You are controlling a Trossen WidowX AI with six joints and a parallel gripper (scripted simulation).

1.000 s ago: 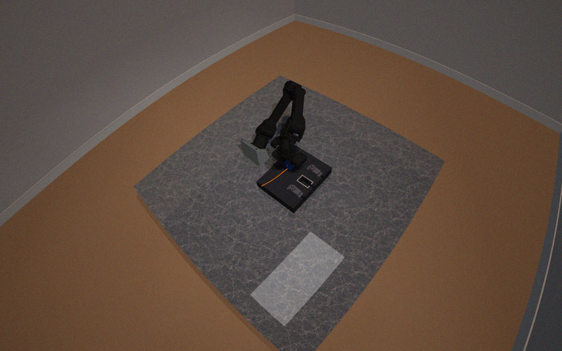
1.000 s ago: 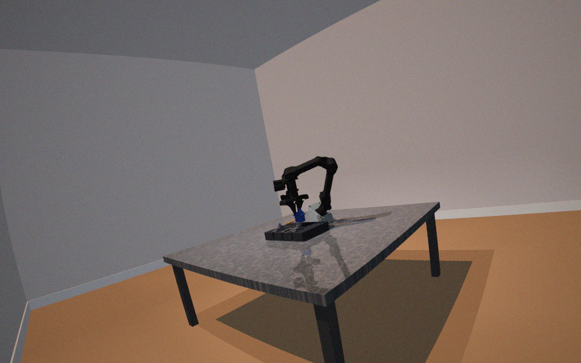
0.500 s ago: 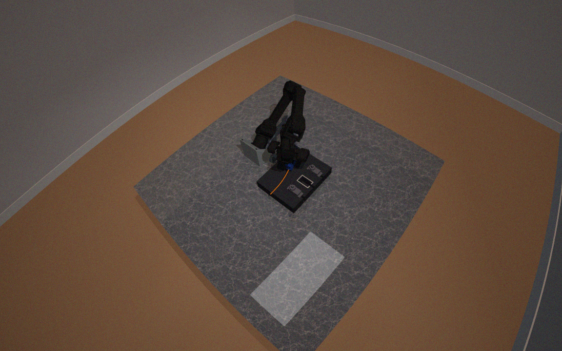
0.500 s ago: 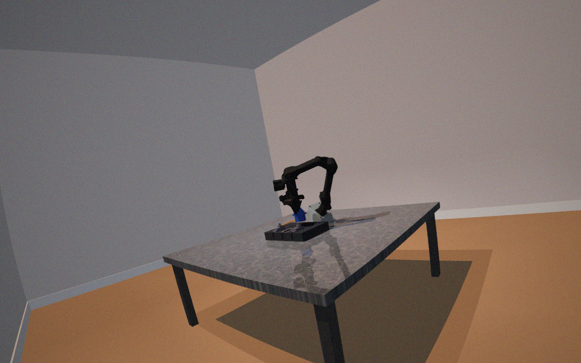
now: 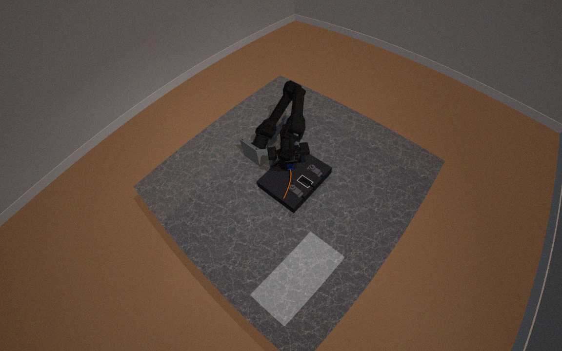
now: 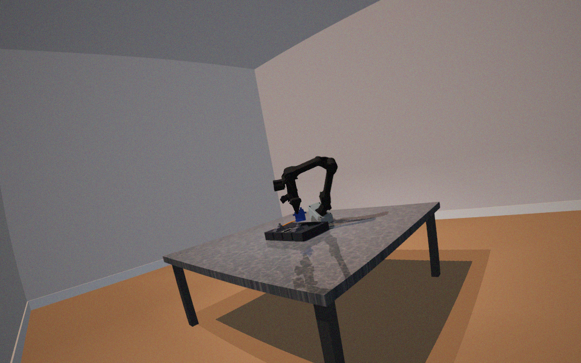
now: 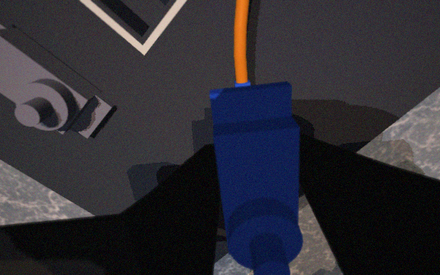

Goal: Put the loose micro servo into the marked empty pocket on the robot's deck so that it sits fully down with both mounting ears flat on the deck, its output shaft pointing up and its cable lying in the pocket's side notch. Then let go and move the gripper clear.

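Right now the deck is 10 cm below my gripper tip and 1 cm behind it.
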